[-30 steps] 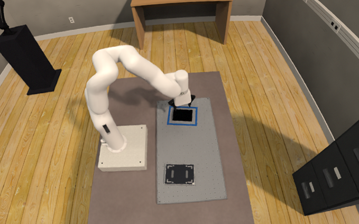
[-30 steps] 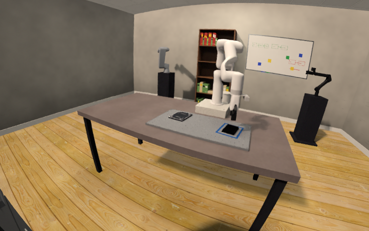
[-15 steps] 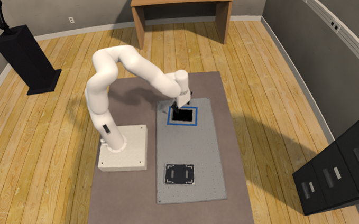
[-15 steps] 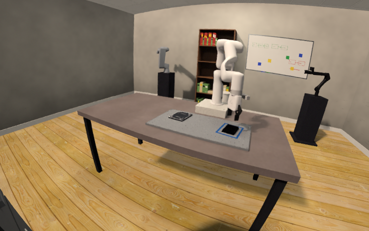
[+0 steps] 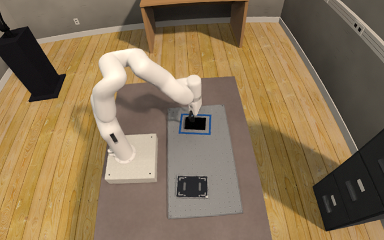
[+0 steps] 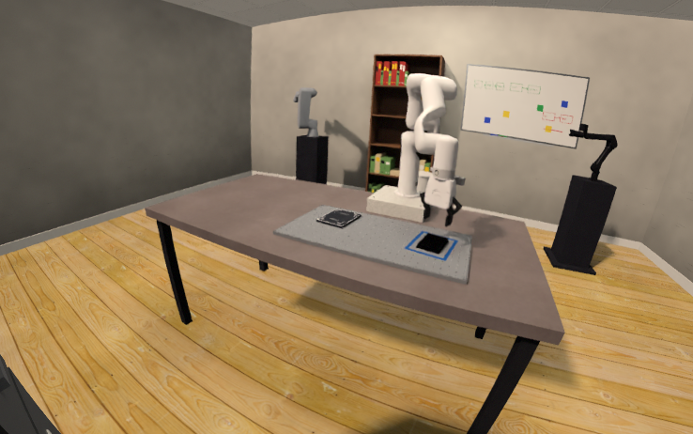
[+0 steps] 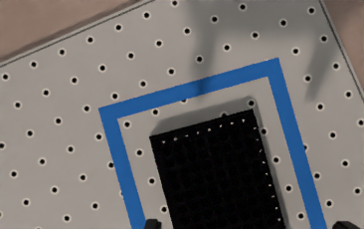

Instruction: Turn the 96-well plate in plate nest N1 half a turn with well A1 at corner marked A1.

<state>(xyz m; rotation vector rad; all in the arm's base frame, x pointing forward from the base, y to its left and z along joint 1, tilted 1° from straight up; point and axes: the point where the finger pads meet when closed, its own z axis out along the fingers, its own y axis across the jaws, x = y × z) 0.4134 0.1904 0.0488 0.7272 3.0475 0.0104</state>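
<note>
Now: the black 96-well plate 9 cm below my hand. Also, from my hand: plate nest N1: 6 cm behind, 40 cm to the right, 9 cm below.
</note>
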